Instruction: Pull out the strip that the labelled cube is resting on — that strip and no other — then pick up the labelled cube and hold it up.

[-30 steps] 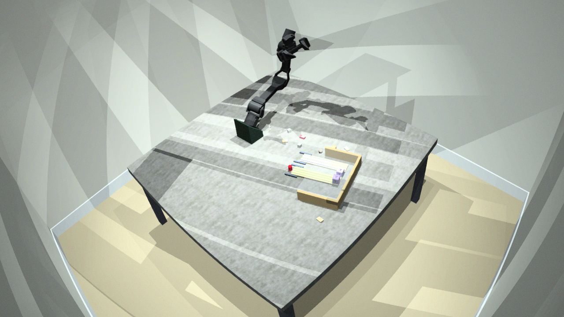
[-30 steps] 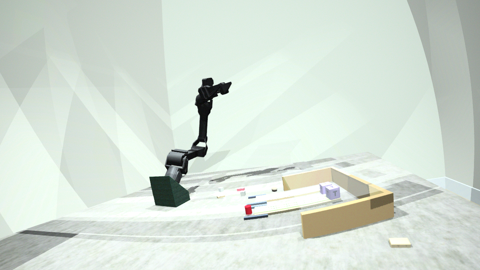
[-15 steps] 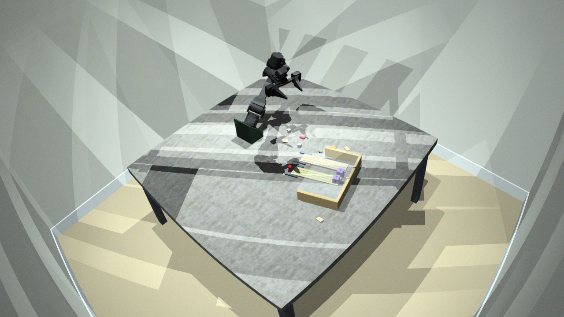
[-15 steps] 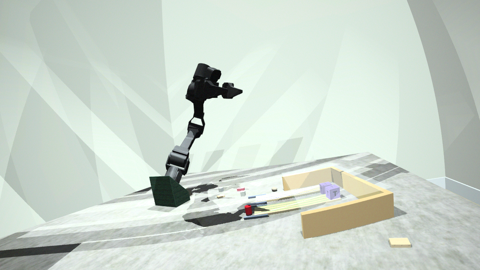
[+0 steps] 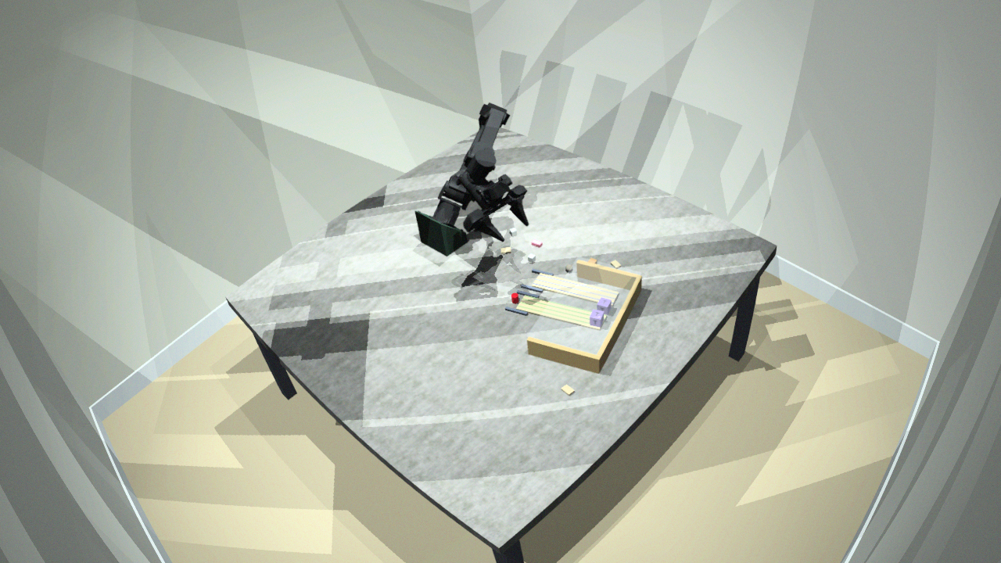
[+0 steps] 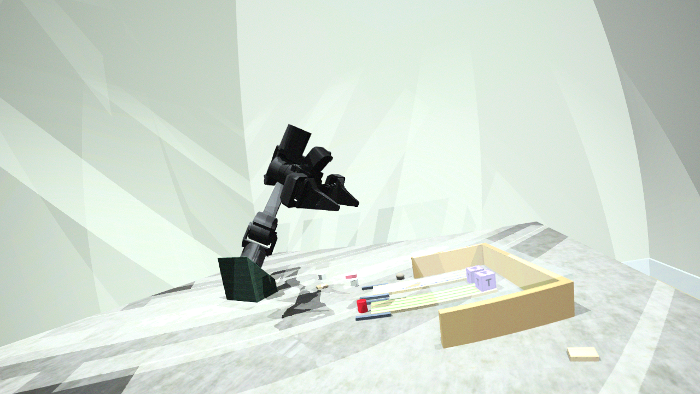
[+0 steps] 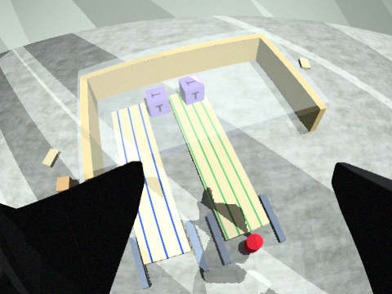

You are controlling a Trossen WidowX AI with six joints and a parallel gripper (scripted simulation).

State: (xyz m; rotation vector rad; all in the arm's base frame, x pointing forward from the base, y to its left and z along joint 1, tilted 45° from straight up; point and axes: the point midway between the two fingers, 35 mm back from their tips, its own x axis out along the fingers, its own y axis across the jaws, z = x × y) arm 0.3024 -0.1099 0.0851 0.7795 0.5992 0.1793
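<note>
Now: the small red peg 190 mm below my gripper tip, 40 mm to the right of it and 10 mm ahead of it. Round my gripper tip: blue-lined strip 200 mm below, 110 mm ahead, 90 mm to the left; then small pink piece 200 mm below, 180 mm to the left, 110 mm behind.
</note>
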